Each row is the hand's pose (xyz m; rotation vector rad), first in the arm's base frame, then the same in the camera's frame.
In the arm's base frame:
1: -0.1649 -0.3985 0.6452 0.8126 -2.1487 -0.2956
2: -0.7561 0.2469 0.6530 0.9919 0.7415 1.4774
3: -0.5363 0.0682 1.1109 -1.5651 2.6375 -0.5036
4: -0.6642 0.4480 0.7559 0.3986 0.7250 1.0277
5: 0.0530 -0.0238 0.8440 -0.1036 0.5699 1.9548
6: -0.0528 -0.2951 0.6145 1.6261 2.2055 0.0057
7: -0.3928 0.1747 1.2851 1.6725 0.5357 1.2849
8: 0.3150 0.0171 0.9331 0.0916 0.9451 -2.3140
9: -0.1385 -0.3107 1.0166 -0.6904 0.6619 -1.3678
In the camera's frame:
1: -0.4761 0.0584 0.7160 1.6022 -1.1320 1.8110
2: -0.8198 -0.6710 0.3754 -1.0917 1.6870 1.9444
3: -1.1207 -0.3353 0.6699 -2.3747 0.1880 -1.7300
4: -1.0083 -0.6187 0.2298 -1.5760 0.8731 1.8037
5: -0.8325 0.2013 0.4332 1.7207 -0.9521 -1.8908
6: -0.4996 0.1321 0.5811 -0.6691 1.8108 -0.1865
7: -1.3220 -0.1966 0.6195 -0.2779 1.8482 1.7857
8: -0.9250 0.4547 0.3591 -0.2953 -0.5280 -0.9116
9: -0.8405 0.1253 0.8113 -1.1439 -1.0601 -0.2324

